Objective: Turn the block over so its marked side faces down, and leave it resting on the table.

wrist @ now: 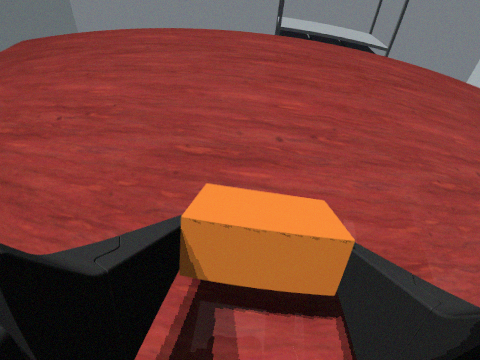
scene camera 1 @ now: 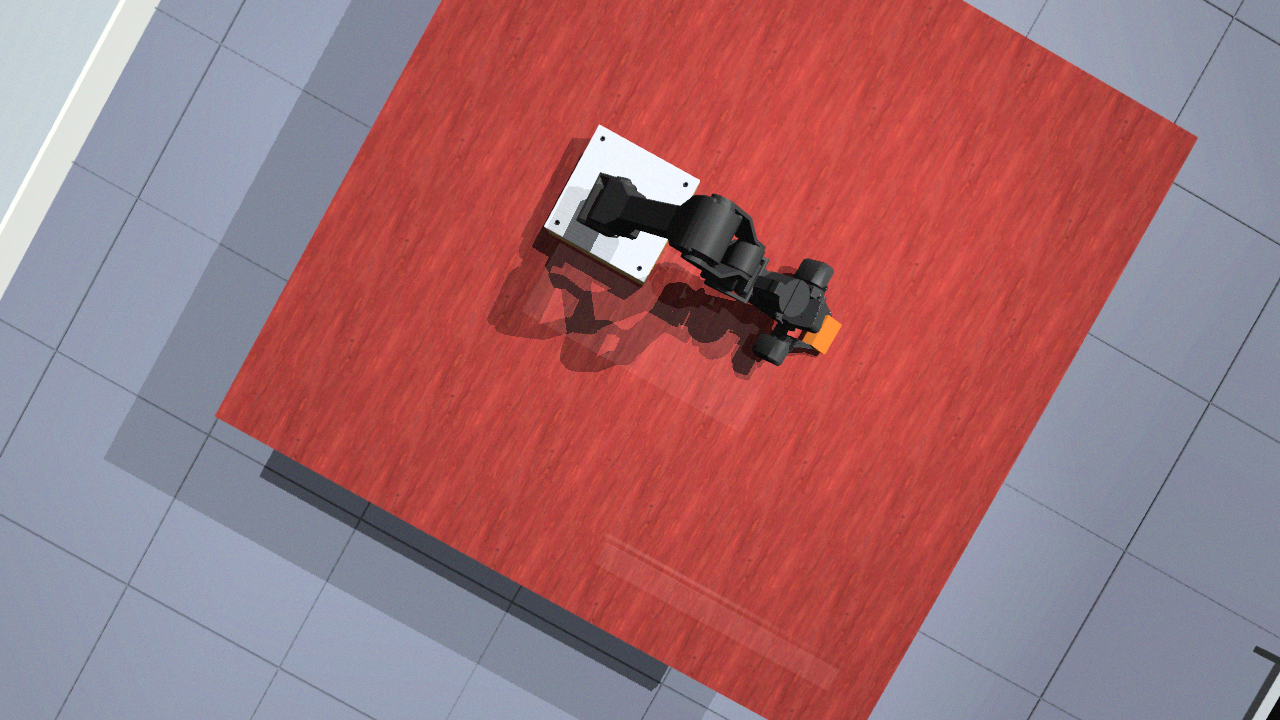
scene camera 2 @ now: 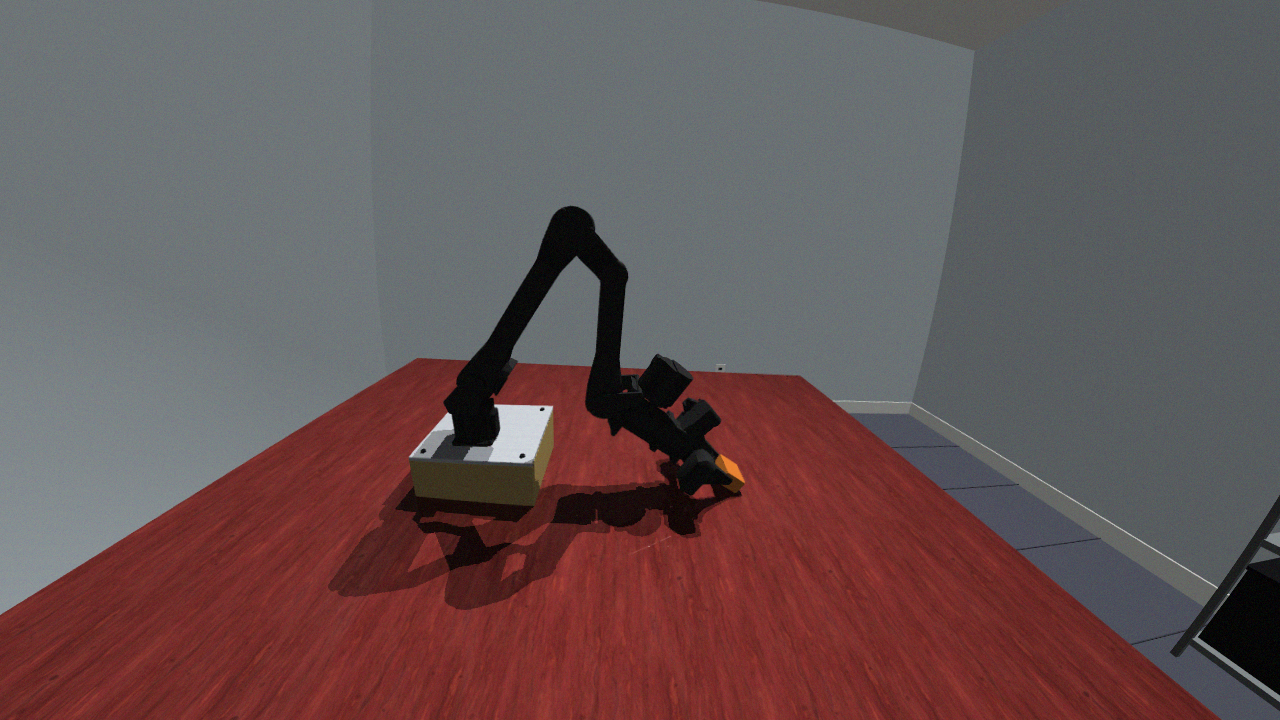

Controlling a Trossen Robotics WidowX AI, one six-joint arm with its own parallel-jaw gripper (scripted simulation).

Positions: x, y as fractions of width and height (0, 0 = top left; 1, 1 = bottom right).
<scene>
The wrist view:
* my gripper: 0.55, 0.66
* orange block: 0.49, 0.66
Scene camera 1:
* orange block: 0.64, 0.47
</scene>
